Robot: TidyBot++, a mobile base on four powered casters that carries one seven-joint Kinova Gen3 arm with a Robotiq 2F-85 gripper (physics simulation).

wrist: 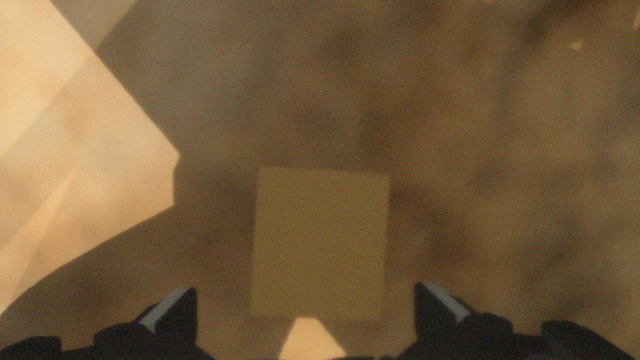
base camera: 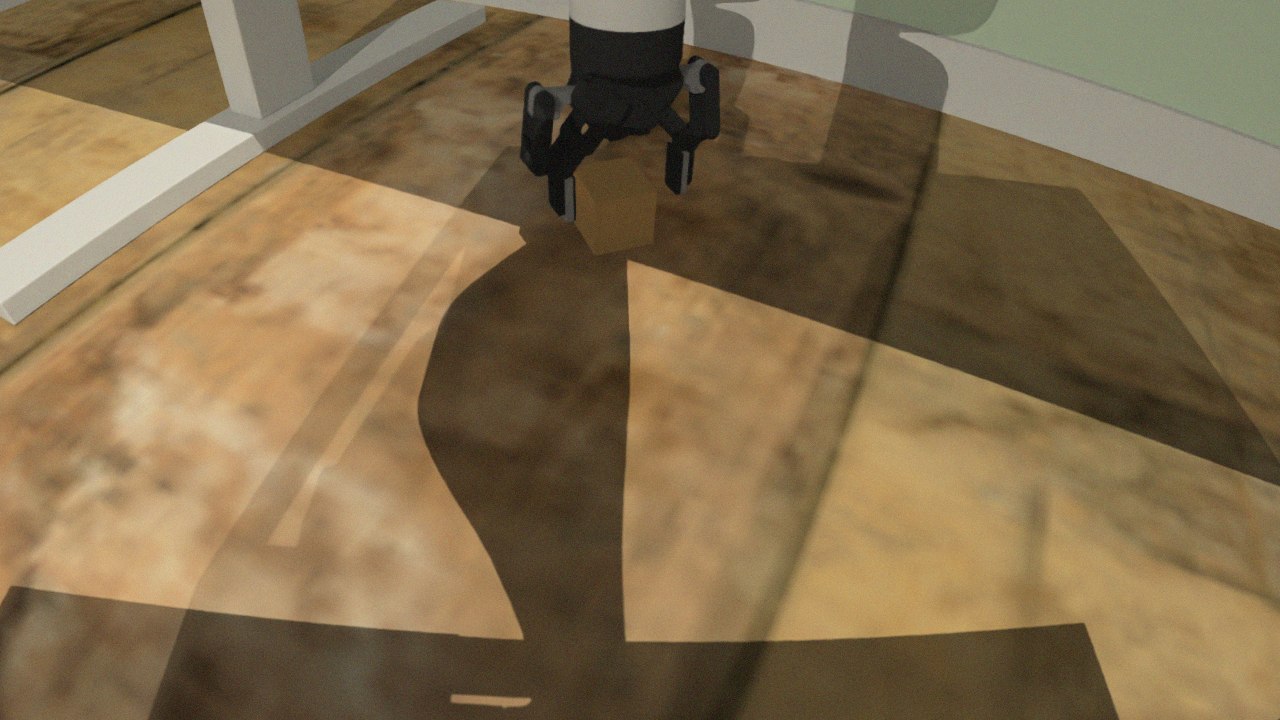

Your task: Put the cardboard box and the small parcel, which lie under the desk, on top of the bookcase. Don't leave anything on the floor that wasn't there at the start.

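Frame: origin at the arm's base, x right, y ahead, z up, level; metres.
Seen in the pictures: gripper, fingertip midpoint: (wrist: 307, 309) (base camera: 622, 202).
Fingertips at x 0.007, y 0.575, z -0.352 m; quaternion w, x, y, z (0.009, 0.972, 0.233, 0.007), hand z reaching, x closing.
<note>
A point is followed by its place in that frame.
A small plain brown box (base camera: 619, 214) {z -0.362, x 0.006, y 0.573 m} (wrist: 320, 240) {z -0.347, x -0.001, y 0.602 m} sits upright on the floor, in shadow; I cannot tell whether it is the cardboard box or the small parcel. My gripper (base camera: 622, 189) {z -0.352, x 0.007, y 0.575 m} (wrist: 307, 309) {z -0.352, x 0.007, y 0.575 m} is open and points down. It is above the box and close to it, with nothing between its fingers. In the wrist view the box lies between the two fingers left to right, a little ahead of their tips, with its sides nearly square to them. A second box and the bookcase do not show in either view.
A white desk leg with a long foot (base camera: 134, 192) stands on the floor at the left in the base camera view. A pale baseboard (base camera: 1074, 152) {z -0.394, x 0.542, y 0.821 m} and a green wall (base camera: 1136, 62) {z -0.272, x 0.573, y 0.821 m} run along the back right. Dark shadows cross the brown patterned floor (base camera: 716, 402) {z -0.397, x 0.071, y 0.415 m}.
</note>
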